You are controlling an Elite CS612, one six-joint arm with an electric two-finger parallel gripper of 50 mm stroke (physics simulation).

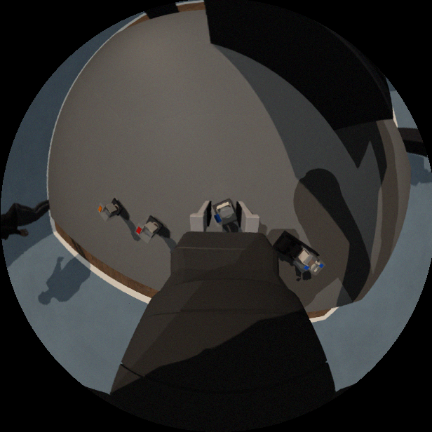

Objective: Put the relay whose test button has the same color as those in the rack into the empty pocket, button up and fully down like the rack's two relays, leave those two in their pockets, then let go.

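My gripper (223, 208) is shut on the relay with the blue button (225, 211), which sits between the two pale fingers, its blue button at the lower left. How high it is held is hard to tell. The dark rack (286, 243) is to the right of the gripper. Two relays with blue buttons, one (305, 256) nearer the rack's middle and one (316, 265) at its lower-right end, sit in it. The empty pocket is at the rack's dark upper-left end; its inside is too dark to make out.
A relay with a red button (150, 229) stands left of the gripper. A relay with an orange button (110, 210) stands farther left. Both are on the grey table (140, 115). Dark shadows fall around the rack. The table's edge runs below the relays and rack.
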